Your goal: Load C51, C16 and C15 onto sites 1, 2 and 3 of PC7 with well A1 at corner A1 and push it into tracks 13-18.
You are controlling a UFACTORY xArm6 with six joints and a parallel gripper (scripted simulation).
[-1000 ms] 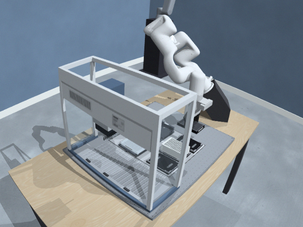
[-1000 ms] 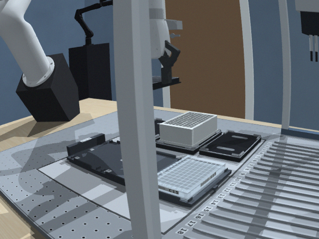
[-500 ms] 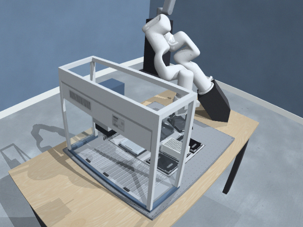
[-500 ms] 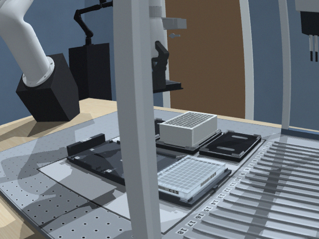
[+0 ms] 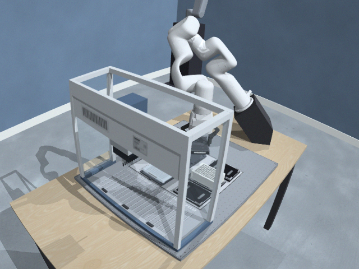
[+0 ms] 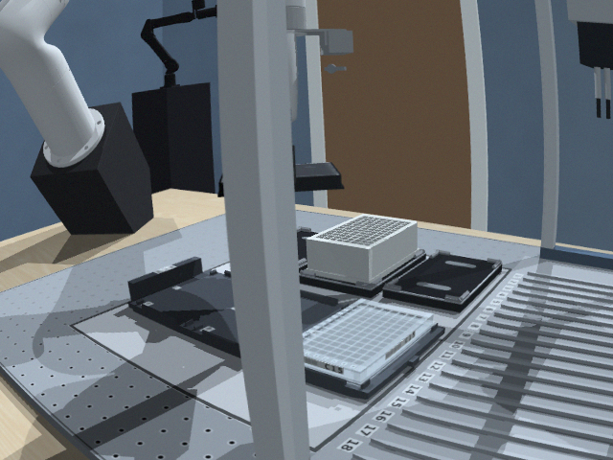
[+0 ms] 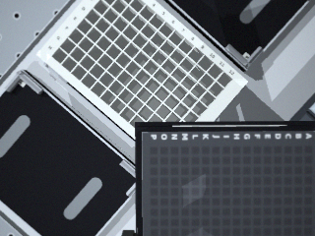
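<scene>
My hand is 50 mm short of the black carrier PC7, 90 mm to the left of it and 120 mm above it. The rest, counted from my hand: black 384-well plate C16 (10 mm below); white frame post (240 mm ahead, 310 mm to the right, 110 mm above).
</scene>
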